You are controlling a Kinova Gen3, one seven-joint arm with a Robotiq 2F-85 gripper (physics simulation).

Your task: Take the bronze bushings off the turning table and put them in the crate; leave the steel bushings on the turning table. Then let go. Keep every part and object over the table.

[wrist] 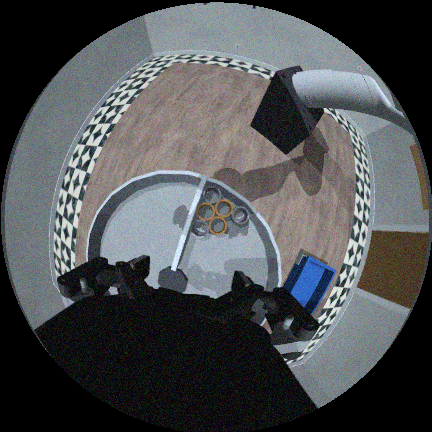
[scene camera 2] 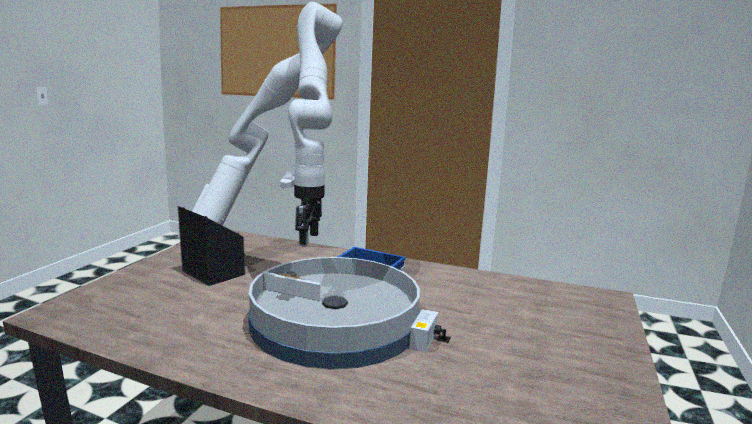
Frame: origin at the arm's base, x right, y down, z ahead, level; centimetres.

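Seen in the pictures: gripper, fingertip midpoint: (wrist: 189, 273) (scene camera 2: 309, 240); arm's base at its link origin: (wrist: 303, 90) (scene camera 2: 208, 219).
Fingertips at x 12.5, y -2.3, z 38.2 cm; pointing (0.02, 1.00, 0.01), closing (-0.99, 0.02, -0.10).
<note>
Pixels of each thing's middle, then the offset from my fingertips to it. "spot": a spot on its surface instead.
- blue crate at the middle of its body: (wrist: 304, 291) (scene camera 2: 369, 265) dx -31.5, dy +17.4, dz +7.3 cm
- divider at a spot on its surface: (wrist: 189, 225) (scene camera 2: 291, 278) spot: dx +2.2, dy +10.1, dz -3.9 cm
- dark hub at the middle of its body: (wrist: 171, 280) (scene camera 2: 334, 302) dx +3.6, dy +14.2, dz +8.5 cm
- grey box at the middle of its body: (scene camera 2: 423, 330) dx +5.4, dy +17.0, dz +31.8 cm
The turning table (scene camera 2: 334, 337) (wrist: 140, 215) is a round grey tray with a raised rim. In the wrist view, three bronze bushings (wrist: 198, 212) (wrist: 232, 208) (wrist: 218, 233) stand clustered beside its divider. Steel bushings (wrist: 212, 188) (wrist: 248, 215) (wrist: 200, 235) stand around them, one near the rim, one on the outer right and one near the divider. In the scene view, the divider mostly hides the cluster. The blue crate (scene camera 2: 374, 256) (wrist: 307, 285) stands behind the turning table; no bushing shows in its visible part. My gripper (scene camera 2: 308, 238) (wrist: 189, 273) is open and empty, high above the table.
The divider (scene camera 2: 292, 288) (wrist: 189, 225) runs from the rim to the dark hub (scene camera 2: 334, 301) (wrist: 173, 280). The black arm base (scene camera 2: 210, 247) (wrist: 282, 115) stands at the back left in the scene view. A grey box (scene camera 2: 422, 331) adjoins the turning table's right side.
</note>
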